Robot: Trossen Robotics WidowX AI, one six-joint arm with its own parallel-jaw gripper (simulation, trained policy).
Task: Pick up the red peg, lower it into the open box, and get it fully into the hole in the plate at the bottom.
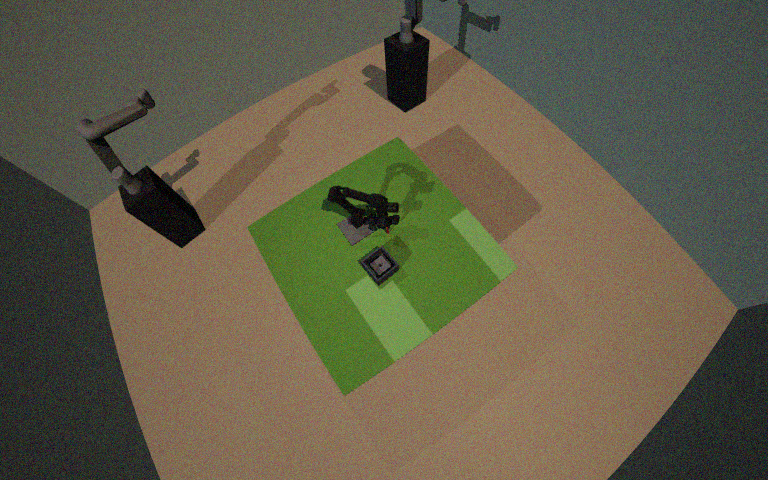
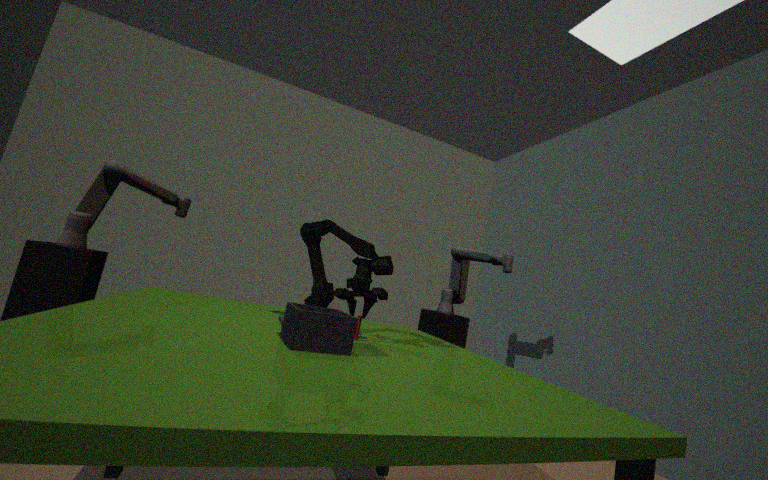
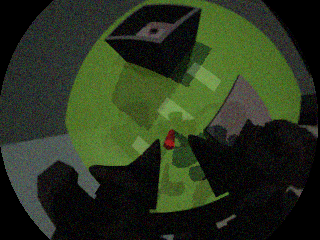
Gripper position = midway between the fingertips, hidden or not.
I see my gripper (image 2: 357, 318) and a dark box (image 2: 315, 329).
The dark box also shows in image 3 (image 3: 162, 55). My gripper also shows in image 3 (image 3: 174, 139).
